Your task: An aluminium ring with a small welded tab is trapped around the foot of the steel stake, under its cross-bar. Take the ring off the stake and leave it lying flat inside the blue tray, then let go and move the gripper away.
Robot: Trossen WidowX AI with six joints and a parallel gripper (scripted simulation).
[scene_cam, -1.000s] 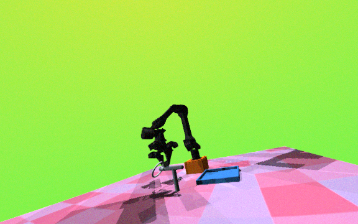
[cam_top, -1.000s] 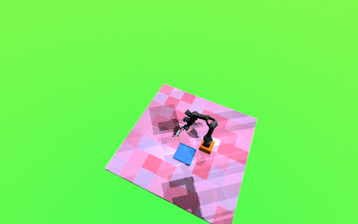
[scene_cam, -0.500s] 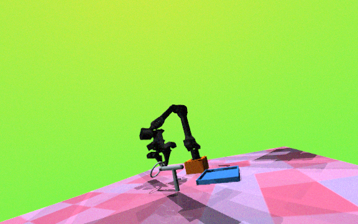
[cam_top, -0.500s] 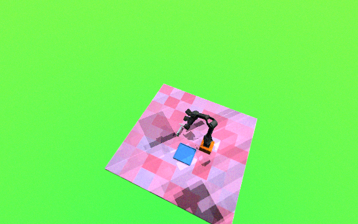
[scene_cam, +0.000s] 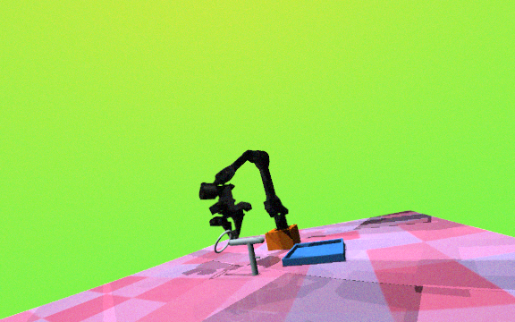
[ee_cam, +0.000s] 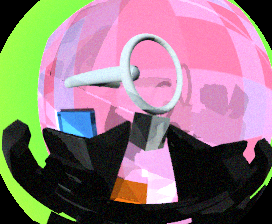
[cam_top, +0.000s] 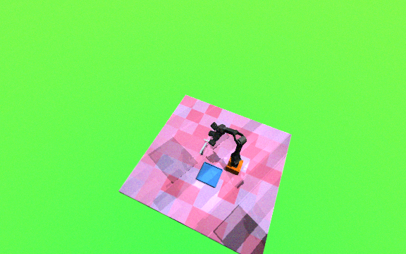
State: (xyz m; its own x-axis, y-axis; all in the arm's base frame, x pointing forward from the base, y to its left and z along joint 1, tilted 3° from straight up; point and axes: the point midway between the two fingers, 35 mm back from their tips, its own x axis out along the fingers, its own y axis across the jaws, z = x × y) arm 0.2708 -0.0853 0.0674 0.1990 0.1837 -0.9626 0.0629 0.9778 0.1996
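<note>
The blue tray lies 260 mm to the left of my gripper tip, 110 mm behind it and 100 mm below it. Round my gripper tip: aluminium ring: 50 mm ahead, 10 mm to the right.
</note>
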